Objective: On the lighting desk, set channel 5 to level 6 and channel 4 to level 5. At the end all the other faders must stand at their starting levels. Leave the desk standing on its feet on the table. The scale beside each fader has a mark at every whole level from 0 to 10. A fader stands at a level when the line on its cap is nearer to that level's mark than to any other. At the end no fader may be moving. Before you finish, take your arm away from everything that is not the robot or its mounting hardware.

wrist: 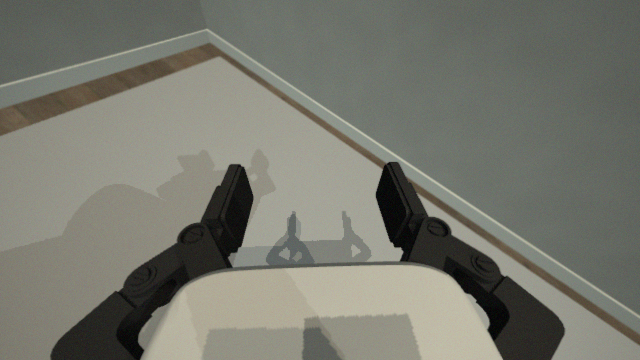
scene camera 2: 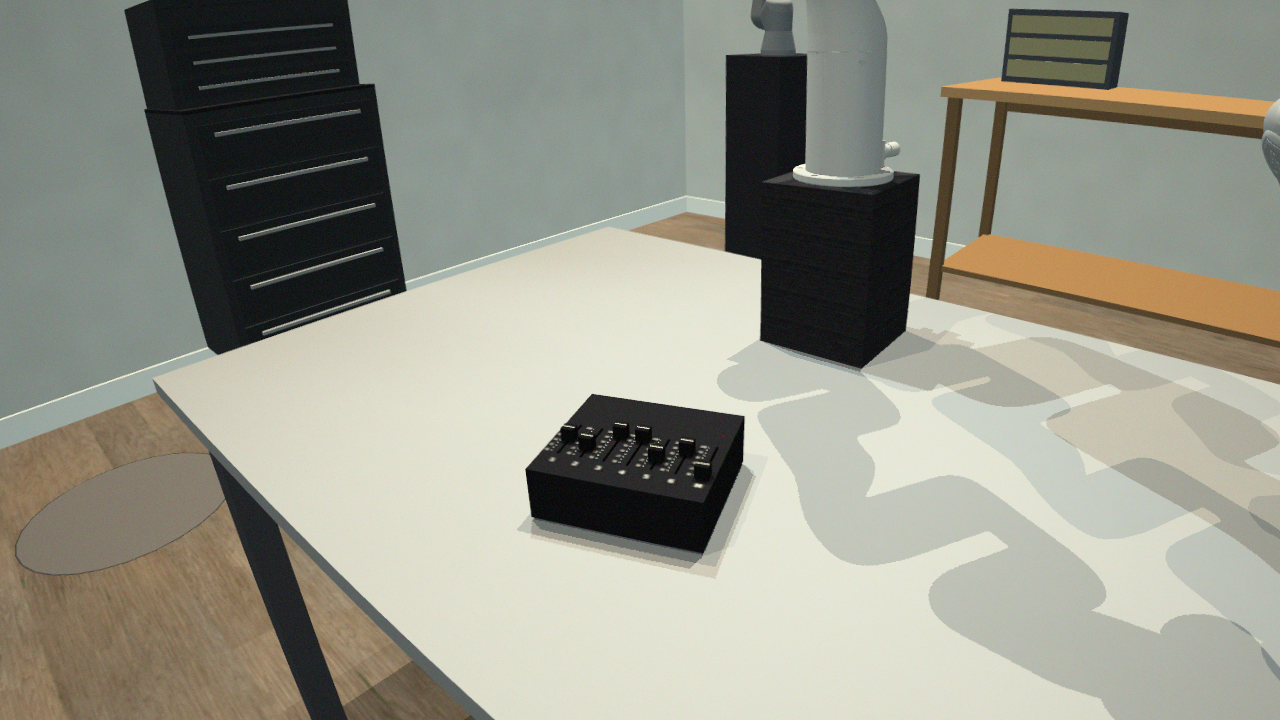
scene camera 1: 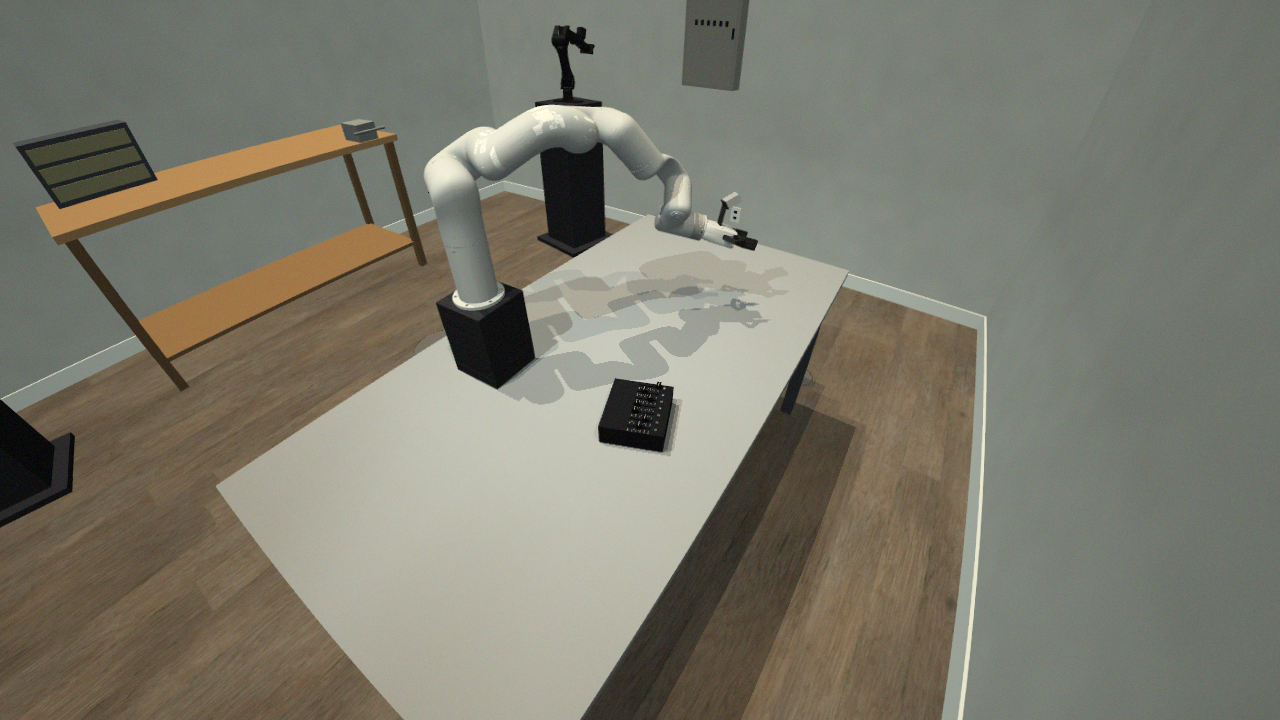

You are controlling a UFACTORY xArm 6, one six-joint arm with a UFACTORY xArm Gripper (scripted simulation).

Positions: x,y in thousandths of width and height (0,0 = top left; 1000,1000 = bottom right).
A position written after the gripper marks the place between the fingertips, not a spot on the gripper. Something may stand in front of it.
gripper: wrist 493,499; scene camera 1 586,335; not seen in scene camera 2 (out of frame)
